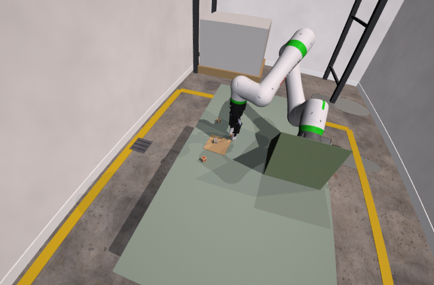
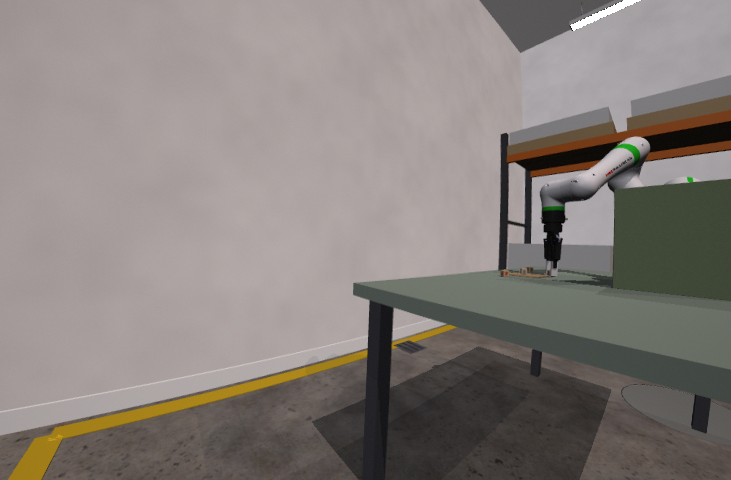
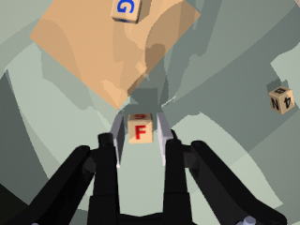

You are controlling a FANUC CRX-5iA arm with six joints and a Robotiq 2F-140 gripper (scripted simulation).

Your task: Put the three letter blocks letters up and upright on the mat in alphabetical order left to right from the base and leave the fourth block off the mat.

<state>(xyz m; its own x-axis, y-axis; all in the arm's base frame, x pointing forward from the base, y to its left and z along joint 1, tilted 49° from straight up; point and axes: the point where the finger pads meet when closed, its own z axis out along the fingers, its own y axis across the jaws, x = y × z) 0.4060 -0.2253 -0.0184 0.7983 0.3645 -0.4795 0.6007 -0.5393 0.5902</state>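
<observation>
My hand is 8 cm short of the tan mat, 9 cm to the right of it and 3 cm above it. From my hand the other things lie so: R block: 12 cm ahead, 24 cm to the left, 2 cm below.
</observation>
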